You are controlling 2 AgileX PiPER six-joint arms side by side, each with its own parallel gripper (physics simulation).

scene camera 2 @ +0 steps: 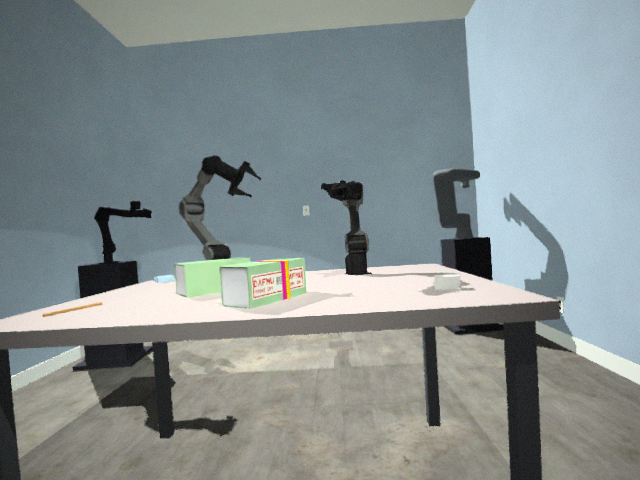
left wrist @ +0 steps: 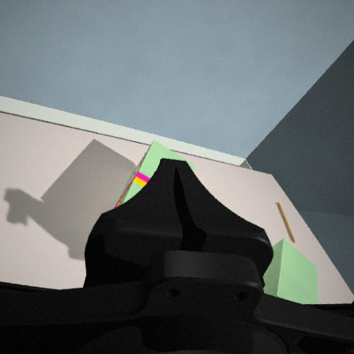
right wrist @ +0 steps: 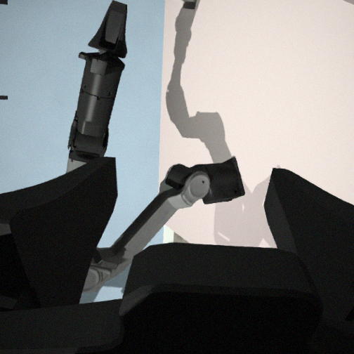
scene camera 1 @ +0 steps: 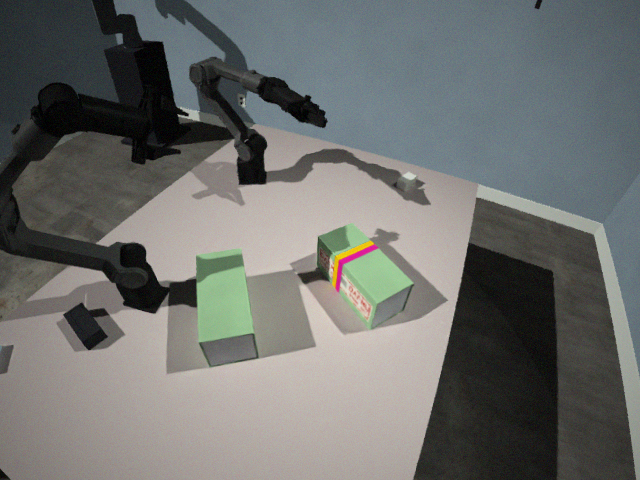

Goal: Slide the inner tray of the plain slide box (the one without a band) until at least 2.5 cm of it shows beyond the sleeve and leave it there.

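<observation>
The plain green slide box (scene camera 1: 224,294) (scene camera 2: 205,276) (left wrist: 298,272) lies on the table without a band. The pale end of its inner tray (scene camera 1: 231,349) (scene camera 2: 180,280) looks flush with the sleeve; its far end is hidden. The banded green box (scene camera 1: 385,273) (scene camera 2: 237,286) (left wrist: 157,154) lies beside it, with a yellow and magenta band. My left gripper (scene camera 1: 323,122) (scene camera 2: 323,187) (left wrist: 171,175) is shut and empty, its fingertips together, high above the table and away from both boxes. My right gripper (scene camera 1: 180,131) (scene camera 2: 255,187) is open and empty, raised high over its arm's side.
A small white block (scene camera 1: 407,181) (scene camera 2: 447,282) stands near the table's far right in scene camera 1. A black block (scene camera 1: 85,326) lies near the right arm's base. An orange stick (scene camera 2: 72,308) (left wrist: 286,222) and a light blue item (scene camera 2: 164,279) lie on the table. Other arms stand on pedestals behind.
</observation>
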